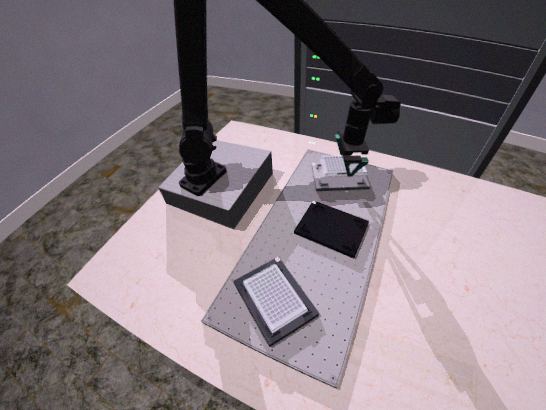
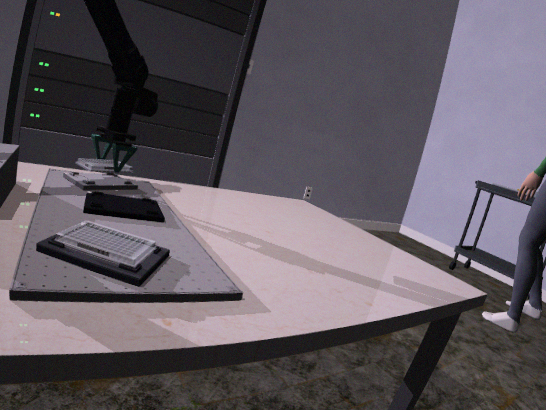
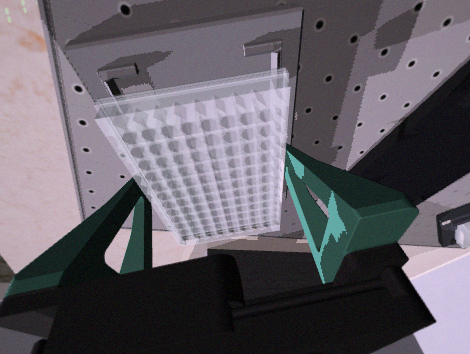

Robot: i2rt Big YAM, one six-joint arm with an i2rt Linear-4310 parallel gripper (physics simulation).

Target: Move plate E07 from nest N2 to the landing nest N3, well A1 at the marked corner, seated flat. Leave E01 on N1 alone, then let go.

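My gripper is shut on a clear well plate, taken as E07, with a green finger on each long side. The plate hangs a little above the far grey nest, taken as N2; a gap shows beneath it. The black middle nest, taken as N3, is empty, with a small white mark at one corner. Another plate, taken as E01, sits in the near dark nest, taken as N1. No labels are readable.
The nests stand on a perforated grey board on the pale table. The arm's base stands on a grey block beside the board. A dark cabinet stands behind the table. A person stands by a cart at the right.
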